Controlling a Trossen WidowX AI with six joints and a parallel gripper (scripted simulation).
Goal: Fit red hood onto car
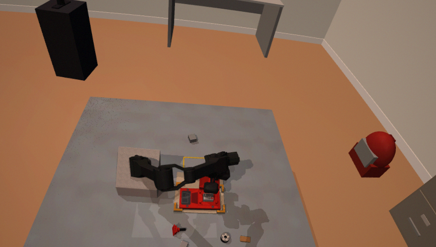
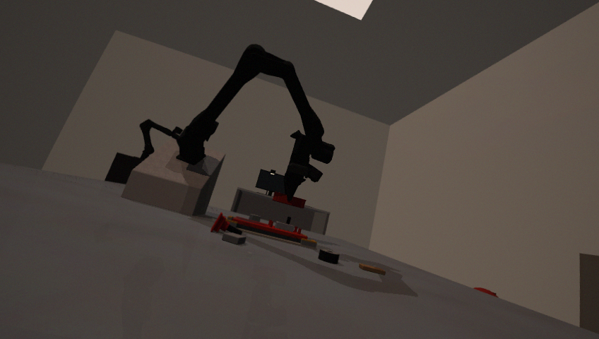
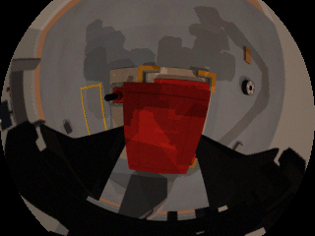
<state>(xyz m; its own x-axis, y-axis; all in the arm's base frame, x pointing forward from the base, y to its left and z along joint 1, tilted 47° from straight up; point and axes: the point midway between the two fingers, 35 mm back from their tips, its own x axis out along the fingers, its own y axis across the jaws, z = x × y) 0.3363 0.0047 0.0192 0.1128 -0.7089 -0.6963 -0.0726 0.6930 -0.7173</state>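
My gripper tip is now 10 mm short of the grey engine block, 30 mm to the left of it and 80 mm above it. Round my gripper tip: red hood: 10 mm above; then black post: 20 mm ahead, 90 mm to the left, 70 mm below; then black wheel: 110 mm ahead, 210 mm to the right, 100 mm below.
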